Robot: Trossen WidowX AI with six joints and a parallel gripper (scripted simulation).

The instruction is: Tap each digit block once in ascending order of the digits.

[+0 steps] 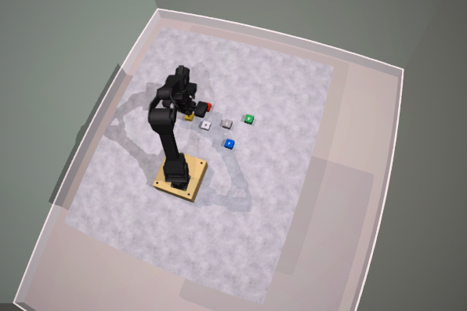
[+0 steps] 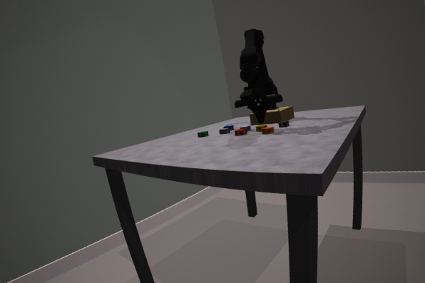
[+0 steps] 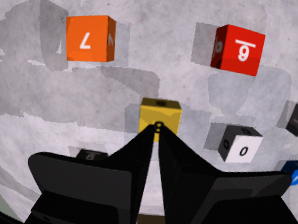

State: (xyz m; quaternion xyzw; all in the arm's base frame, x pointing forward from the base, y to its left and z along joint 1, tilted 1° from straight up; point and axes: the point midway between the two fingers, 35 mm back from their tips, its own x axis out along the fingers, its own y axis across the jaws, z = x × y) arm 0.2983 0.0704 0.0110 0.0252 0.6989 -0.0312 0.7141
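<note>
Now: gripper tip 20 mm above the yellow block. Also, from my gripper tip: orange block 70 mm ahead, 50 mm to the left, 20 mm below; then white block 30 mm behind, 90 mm to the right, 20 mm below; then red block 60 mm ahead, 60 mm to the right, 20 mm below.
</note>
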